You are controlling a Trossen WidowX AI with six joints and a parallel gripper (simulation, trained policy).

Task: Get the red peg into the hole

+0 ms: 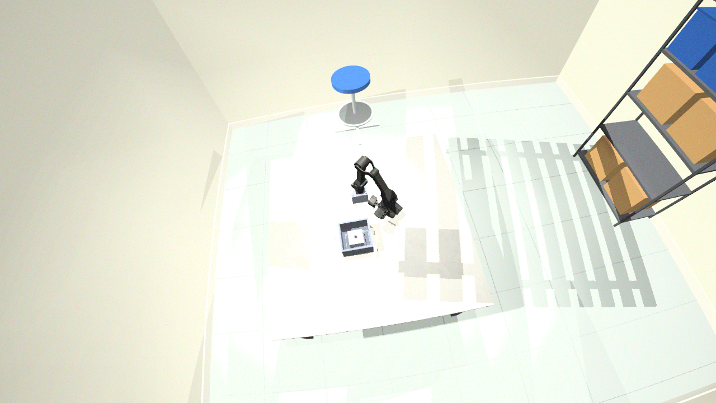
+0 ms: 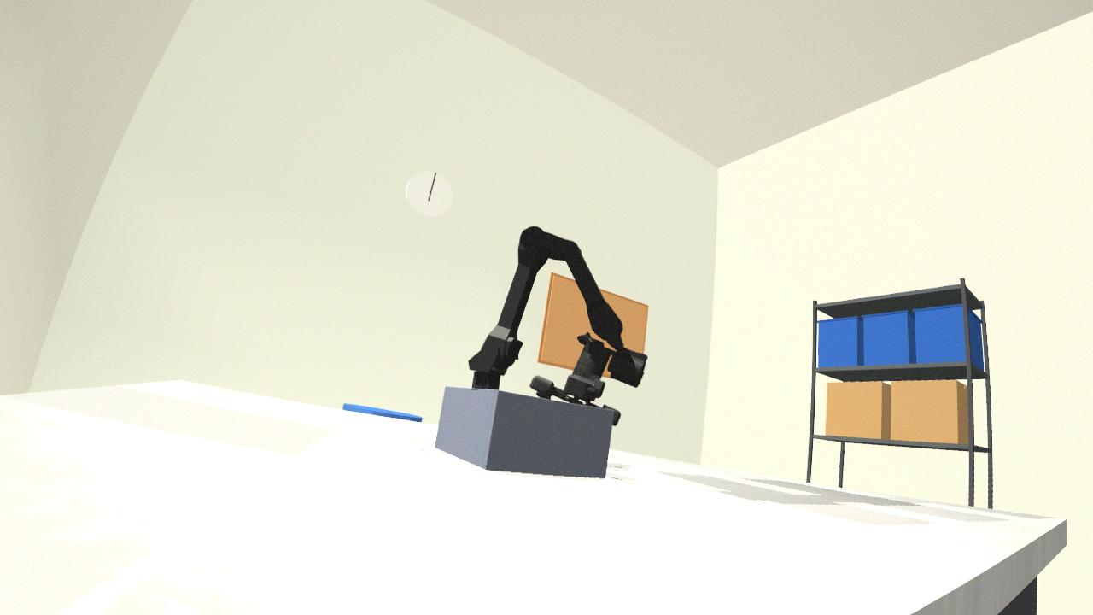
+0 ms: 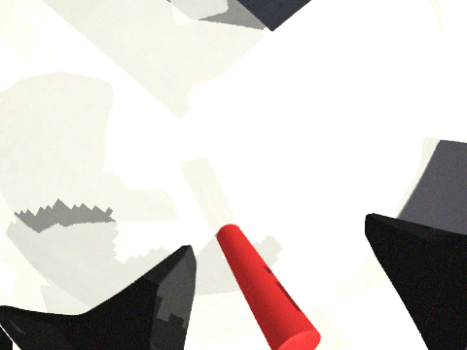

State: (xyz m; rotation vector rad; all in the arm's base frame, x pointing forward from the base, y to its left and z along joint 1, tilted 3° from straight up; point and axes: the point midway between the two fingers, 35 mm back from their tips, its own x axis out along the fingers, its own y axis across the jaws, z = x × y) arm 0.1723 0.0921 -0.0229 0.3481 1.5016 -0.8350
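The red peg is 20 mm to the left of my gripper tip, 10 mm ahead of it and 10 mm above it. The rest, counted from my gripper tip: grey box 190 mm to the right, 140 mm ahead, 10 mm below.
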